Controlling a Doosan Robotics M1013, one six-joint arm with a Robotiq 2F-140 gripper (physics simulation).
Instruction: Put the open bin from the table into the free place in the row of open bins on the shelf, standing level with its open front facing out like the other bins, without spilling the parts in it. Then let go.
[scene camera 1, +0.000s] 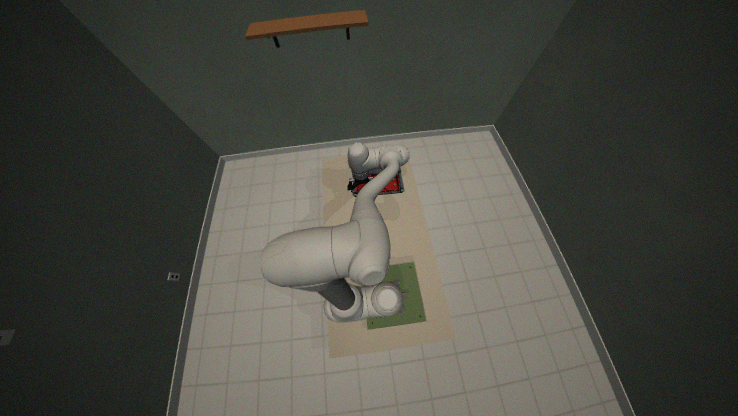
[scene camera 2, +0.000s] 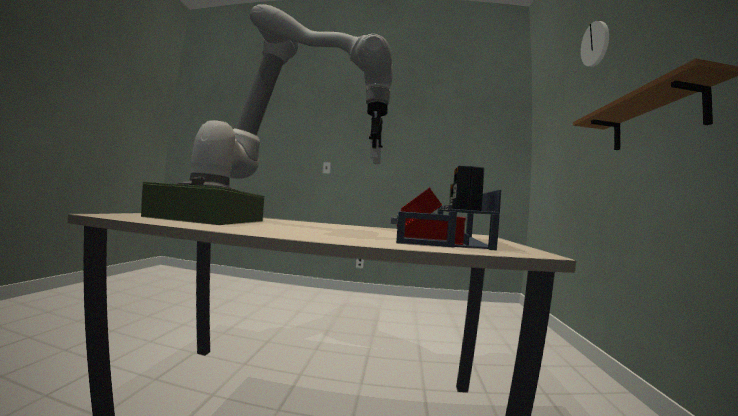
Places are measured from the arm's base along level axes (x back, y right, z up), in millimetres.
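Where they show: gripper, fingertip midpoint: (scene camera 2: 375, 161).
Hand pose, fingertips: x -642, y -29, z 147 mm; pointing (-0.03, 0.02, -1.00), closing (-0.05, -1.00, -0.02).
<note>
After its pixels a point has its place.
The shelf (scene camera 2: 494, 229) {y 307, x -984, z -57 mm} is a dark blue-grey frame at the right end of the table (scene camera 1: 408, 232) {y 251, x -400, z -113 mm} (scene camera 2: 299, 232) {y 202, x -440, z -113 mm}. Red bins (scene camera 1: 392, 184) {y 225, x -811, z -104 mm} (scene camera 2: 427, 228) {y 265, x -809, z -69 mm} show in its lower part. A red bin (scene camera 2: 423, 201) {y 37, x -819, z 11 mm} sticks up tilted above the front rail; whether it is the bin from the table, I cannot tell. No other bin shows on the table top outside the shelf. My gripper (scene camera 1: 355, 184) {y -29, x -642, z 147 mm} (scene camera 2: 376, 155) {y -29, x -642, z 147 mm} points down, well above the table and to the left of the shelf in the scene camera 2 view. It is open and empty. The arm partly hides the bins in the scene camera 1 view.
A black block-like object (scene camera 2: 469, 187) {y 273, x -916, z 51 mm} stands on the shelf's upper level behind the tilted bin. The arm base stands on a green block (scene camera 1: 413, 304) {y 143, x 60, z 7 mm} (scene camera 2: 201, 205) {y 205, x -103, z -56 mm} at the table's other end. A wooden wall board (scene camera 1: 310, 23) (scene camera 2: 656, 93) hangs high on the wall.
</note>
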